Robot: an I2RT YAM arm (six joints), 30 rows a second.
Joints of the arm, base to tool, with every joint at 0 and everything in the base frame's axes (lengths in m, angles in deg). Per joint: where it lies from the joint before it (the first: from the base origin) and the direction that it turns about. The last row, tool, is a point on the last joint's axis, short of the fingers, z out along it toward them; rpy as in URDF.
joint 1: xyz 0.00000 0.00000 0.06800 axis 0 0 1
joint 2: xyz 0.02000 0.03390 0.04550 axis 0 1 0
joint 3: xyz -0.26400 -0.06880 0.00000 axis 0 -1 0
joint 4: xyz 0.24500 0.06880 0.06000 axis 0 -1 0
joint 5: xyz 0.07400 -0.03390 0.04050 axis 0 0 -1
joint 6: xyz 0.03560 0.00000 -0.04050 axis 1 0 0
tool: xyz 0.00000 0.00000 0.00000 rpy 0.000 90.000 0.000
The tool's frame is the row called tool.
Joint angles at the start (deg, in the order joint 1, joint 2, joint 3, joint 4, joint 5, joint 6): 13.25, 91.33, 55.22, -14.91, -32.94, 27.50
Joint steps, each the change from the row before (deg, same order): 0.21, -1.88, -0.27, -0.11, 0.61, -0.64; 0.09, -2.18, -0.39, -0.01, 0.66, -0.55; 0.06, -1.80, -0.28, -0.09, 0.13, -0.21; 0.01, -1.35, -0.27, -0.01, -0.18, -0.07; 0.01, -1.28, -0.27, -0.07, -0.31, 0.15; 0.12, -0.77, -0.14, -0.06, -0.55, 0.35; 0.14, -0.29, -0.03, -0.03, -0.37, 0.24; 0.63, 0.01, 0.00, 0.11, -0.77, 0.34
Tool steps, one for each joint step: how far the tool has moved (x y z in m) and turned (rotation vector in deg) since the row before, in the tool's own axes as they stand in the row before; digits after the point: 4 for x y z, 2 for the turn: 0.0007, 0.0059, -0.0070, -0.11, -1.26, -1.58; 0.0005, 0.0059, -0.0084, -0.12, -1.59, -1.55; 0.0003, 0.0050, -0.0071, -0.45, -1.11, -1.00; 0.0004, 0.0036, -0.0053, -0.57, -0.73, -0.64; 0.0006, 0.0034, -0.0049, -0.63, -0.57, -0.35; 0.0007, 0.0028, -0.0027, -0.76, -0.11, -0.03; 0.0004, 0.0016, -0.0008, -0.48, 0.09, 0.03; 0.0015, 0.0030, 0.0017, -1.02, 0.69, -0.08
